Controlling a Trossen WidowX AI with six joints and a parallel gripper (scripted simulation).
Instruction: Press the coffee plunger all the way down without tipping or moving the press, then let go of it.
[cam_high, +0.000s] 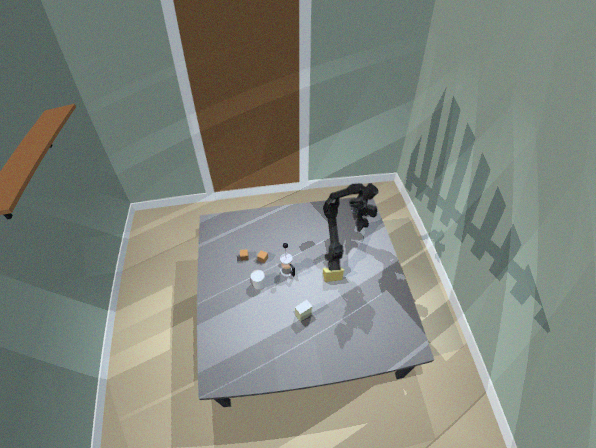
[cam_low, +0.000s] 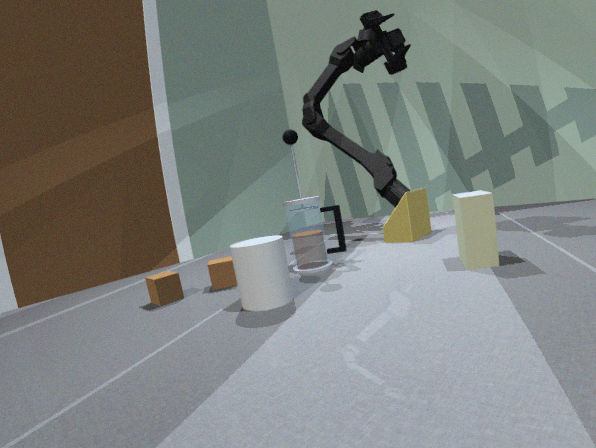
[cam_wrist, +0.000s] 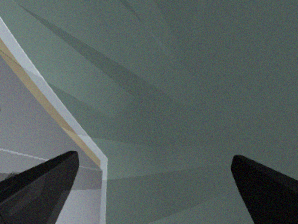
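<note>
The coffee press lies 33 cm ahead of my gripper tip, 12 cm to the right of it and 40 cm below it. From my gripper tip the other things lie so: white cylinder (52 cm ahead, 6 cm to the right, 49 cm below).
</note>
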